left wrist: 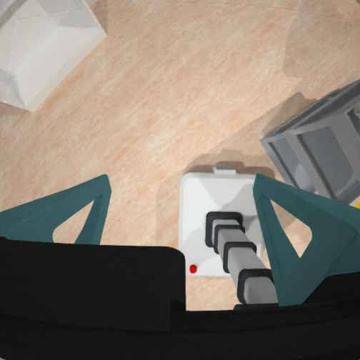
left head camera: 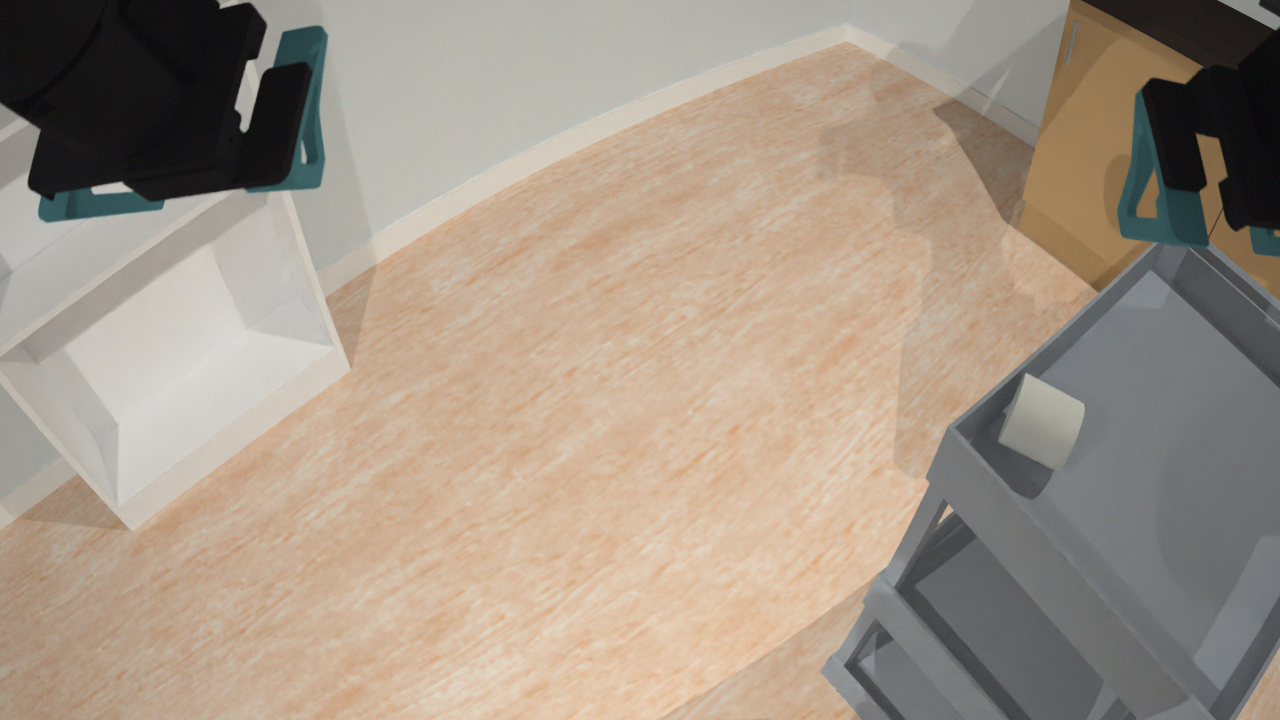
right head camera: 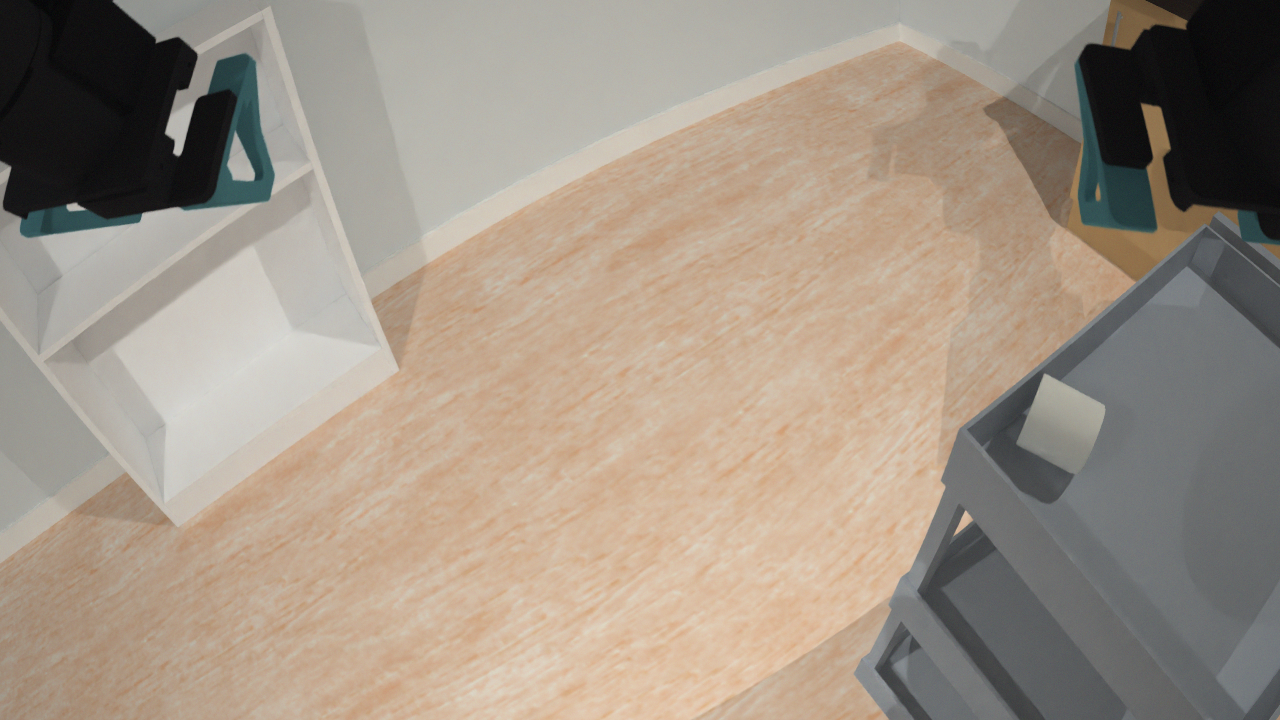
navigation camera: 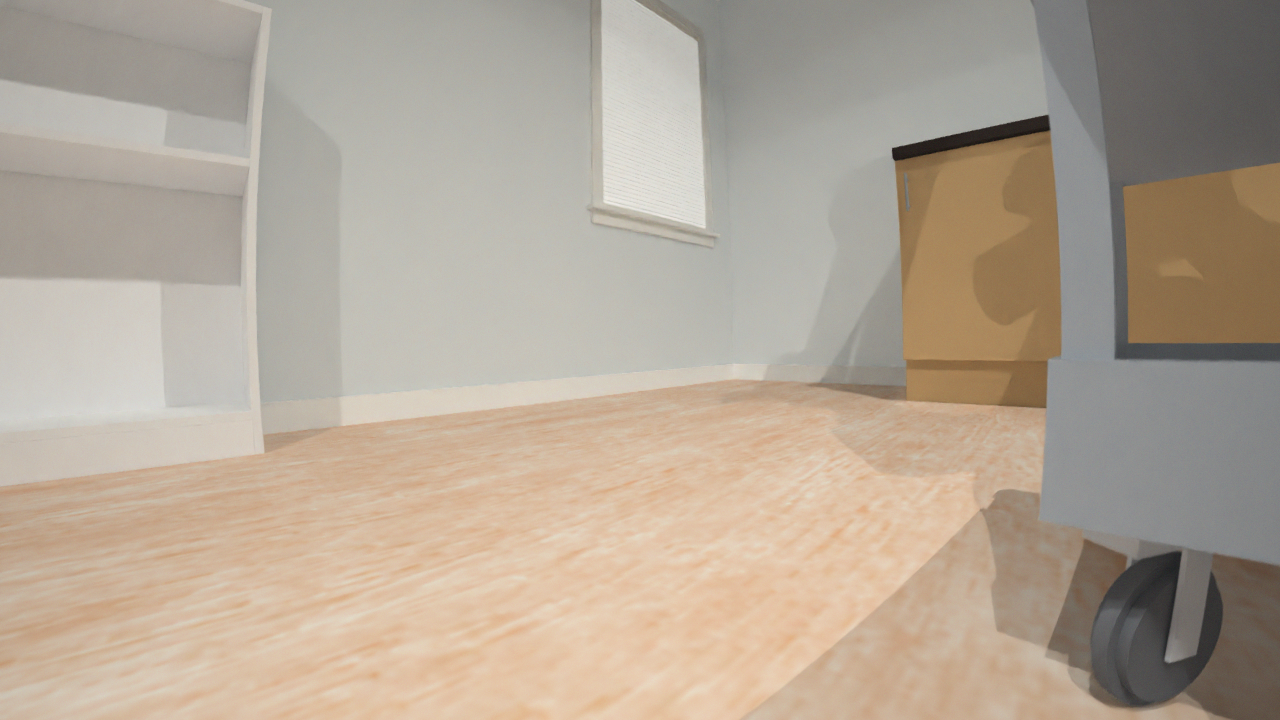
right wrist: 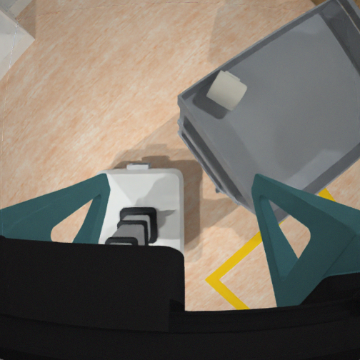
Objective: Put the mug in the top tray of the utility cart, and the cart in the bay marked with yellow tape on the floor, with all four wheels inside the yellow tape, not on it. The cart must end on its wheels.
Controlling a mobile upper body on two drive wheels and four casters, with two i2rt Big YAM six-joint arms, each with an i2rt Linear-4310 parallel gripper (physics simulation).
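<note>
A cream mug [left head camera: 1042,422] [right head camera: 1062,424] [right wrist: 227,90] lies on its side in the near left corner of the grey cart's top tray. The cart [left head camera: 1047,573] [right head camera: 1065,582] [right wrist: 300,115] [navigation camera: 1163,447] stands upright at the right; one dark wheel [navigation camera: 1154,626] shows in the navigation view. A corner of yellow tape [right wrist: 234,257] shows below the cart in the right wrist view; where all four wheels stand relative to it is hidden. My left gripper [left head camera: 205,201] [right head camera: 161,210] [left wrist: 181,181] is open and empty, left of the cart. My right gripper [left head camera: 1230,237] [right head camera: 1199,223] [right wrist: 180,181] is open and empty, touching nothing visible.
A white bookshelf [left head camera: 223,456] [right head camera: 277,447] [navigation camera: 259,268] stands at the left against the wall. A wooden cabinet [left head camera: 1083,152] [navigation camera: 975,268] with a dark top stands behind the cart. My white base [left wrist: 200,195] [right wrist: 170,190] is close to the cart's near side.
</note>
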